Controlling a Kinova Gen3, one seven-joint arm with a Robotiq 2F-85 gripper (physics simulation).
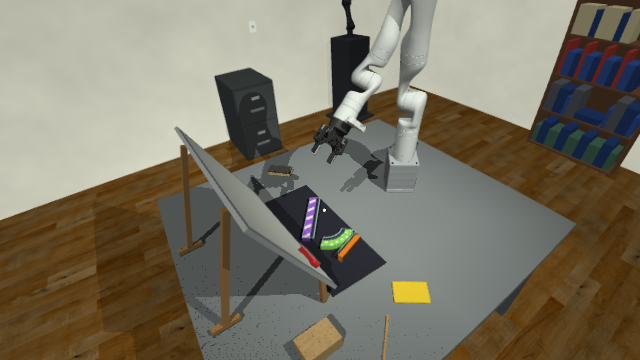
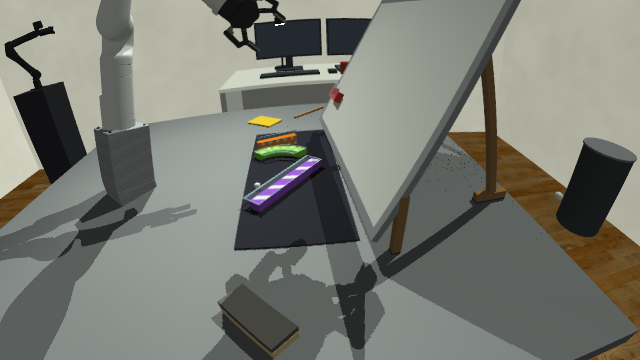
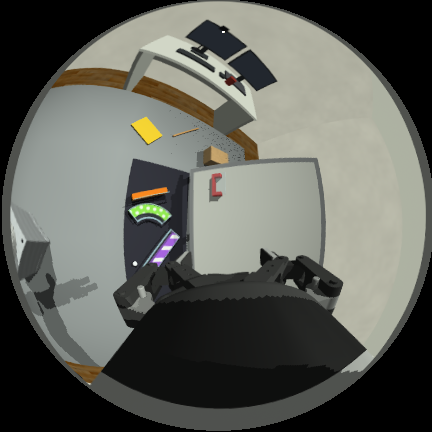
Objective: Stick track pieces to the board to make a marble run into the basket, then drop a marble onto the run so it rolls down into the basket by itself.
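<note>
The tilted board bears the red basket near its lower edge, at the end toward the desk. On the dark mat lie a striped purple straight track, a dotted green curved track and an orange track. A white marble is beside the purple track. My gripper is open and empty, high up and away from the pieces.
A dark-topped eraser-like block lies beyond the purple end of the mat. A yellow sheet, a thin stick and a tan block lie toward the desk. Wooden legs hold the board.
</note>
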